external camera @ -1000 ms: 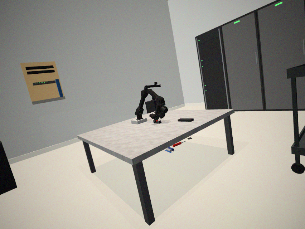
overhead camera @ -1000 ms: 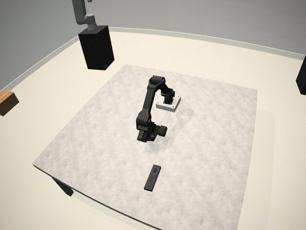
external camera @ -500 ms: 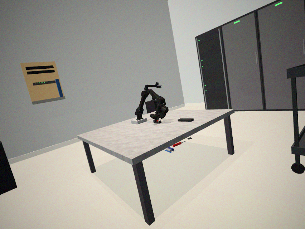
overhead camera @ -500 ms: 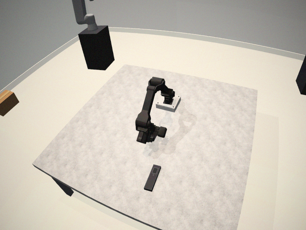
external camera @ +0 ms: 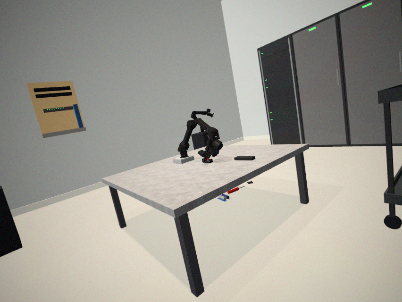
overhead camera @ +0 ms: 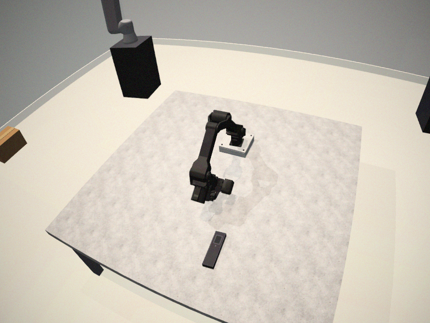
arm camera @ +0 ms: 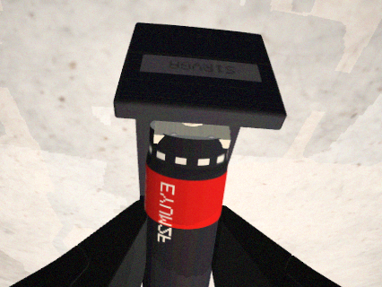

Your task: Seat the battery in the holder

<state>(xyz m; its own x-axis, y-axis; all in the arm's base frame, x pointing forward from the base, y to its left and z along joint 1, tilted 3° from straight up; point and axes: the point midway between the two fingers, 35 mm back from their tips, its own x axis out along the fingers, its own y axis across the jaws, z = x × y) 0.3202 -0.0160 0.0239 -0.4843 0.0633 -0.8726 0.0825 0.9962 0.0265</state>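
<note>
Right now the battery is 10 mm above my gripper tip. The rest, counted from my gripper tip: black remote control 310 mm ahead, 90 mm to the left, 10 mm below; then red screwdriver 290 mm ahead, 40 mm to the right, 210 mm below.
</note>
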